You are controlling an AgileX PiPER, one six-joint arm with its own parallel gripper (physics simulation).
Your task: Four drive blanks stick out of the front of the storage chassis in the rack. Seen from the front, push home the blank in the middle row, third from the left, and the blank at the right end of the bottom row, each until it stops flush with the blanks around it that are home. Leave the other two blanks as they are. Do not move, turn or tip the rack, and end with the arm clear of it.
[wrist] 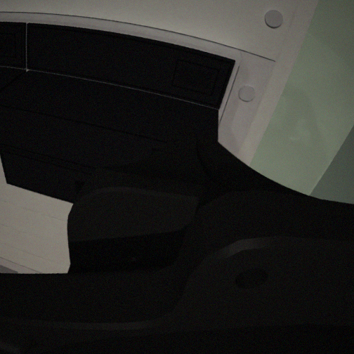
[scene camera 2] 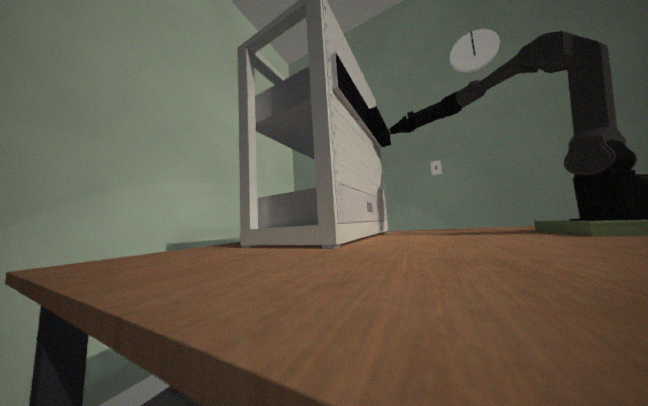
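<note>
The black chassis [scene camera 2: 354, 93] spans the upper front of the pale rack [scene camera 2: 248, 150]. In the wrist view, a black blank [wrist: 125, 60] sits at the right end of the upper visible row. A dark blank [wrist: 95, 107] below it stands forward, with its upper face showing; its row is hard to tell. The chosen middle-row blank cannot be made out. My gripper [scene camera 2: 391, 131] looks shut and empty, its tip at or very near the far end of the chassis front. In the wrist view its dark body covers the lower part, and contact is hidden.
The rack stands upright on the wooden table [scene camera 2: 425, 310]. Its white side flange [wrist: 250, 107] borders the blanks on the right. The arm [scene camera 2: 540, 52] reaches in from the right, from a base on a green board [scene camera 2: 560, 228]. Pale ribbed panels [scene camera 2: 355, 155] lie below the chassis.
</note>
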